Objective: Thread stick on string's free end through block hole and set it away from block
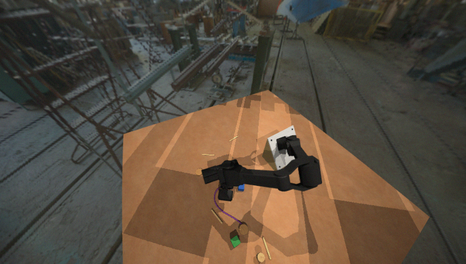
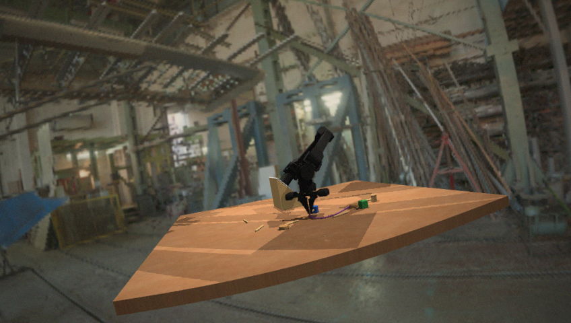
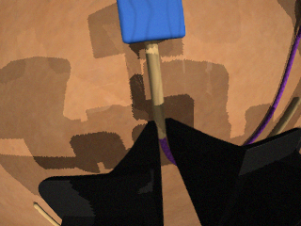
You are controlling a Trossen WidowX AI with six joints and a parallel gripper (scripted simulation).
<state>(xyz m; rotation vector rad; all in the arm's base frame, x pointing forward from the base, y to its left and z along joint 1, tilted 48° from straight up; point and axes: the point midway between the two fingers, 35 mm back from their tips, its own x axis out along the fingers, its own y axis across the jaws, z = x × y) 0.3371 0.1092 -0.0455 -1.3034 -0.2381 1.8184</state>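
The blue block lies 6 cm behind my gripper tip and 4 cm to the left of it. Round my gripper tip: round wooden button: 20 cm to the left, 2 cm ahead, 1 cm below; then green cube: 22 cm to the left, 7 cm ahead; then thin stick: 1 cm to the left, 1 cm behind.
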